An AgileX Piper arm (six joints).
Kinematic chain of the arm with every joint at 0, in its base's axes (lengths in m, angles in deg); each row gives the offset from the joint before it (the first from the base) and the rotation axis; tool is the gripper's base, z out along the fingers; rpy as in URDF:
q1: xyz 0 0 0.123 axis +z
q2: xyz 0 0 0 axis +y
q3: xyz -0.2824 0 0.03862 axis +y
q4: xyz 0.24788 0 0.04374 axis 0.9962 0 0.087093
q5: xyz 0 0 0 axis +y
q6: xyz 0.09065 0 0.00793 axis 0.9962 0 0.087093
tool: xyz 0 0 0 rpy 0 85.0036 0
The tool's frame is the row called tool.
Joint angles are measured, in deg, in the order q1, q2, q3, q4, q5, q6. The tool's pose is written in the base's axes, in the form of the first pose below.
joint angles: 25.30, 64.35, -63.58, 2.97, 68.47, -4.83
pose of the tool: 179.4, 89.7, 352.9, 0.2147, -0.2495, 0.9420, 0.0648
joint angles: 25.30, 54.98, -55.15, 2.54, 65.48, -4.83
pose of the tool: 145.2, 72.7, 341.9, 0.2482, -0.2476, 0.9341, 0.0670
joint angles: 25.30, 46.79, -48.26, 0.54, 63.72, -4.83
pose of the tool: 117.8, 56.5, 328.8, 0.2766, -0.2486, 0.9267, 0.0547
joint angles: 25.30, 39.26, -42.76, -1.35, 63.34, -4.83
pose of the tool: 93.9, 42.3, 316.0, 0.2992, -0.2496, 0.9200, 0.0422
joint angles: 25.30, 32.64, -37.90, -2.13, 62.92, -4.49
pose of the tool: 74.6, 31.9, 301.8, 0.3181, -0.2461, 0.9147, 0.0397
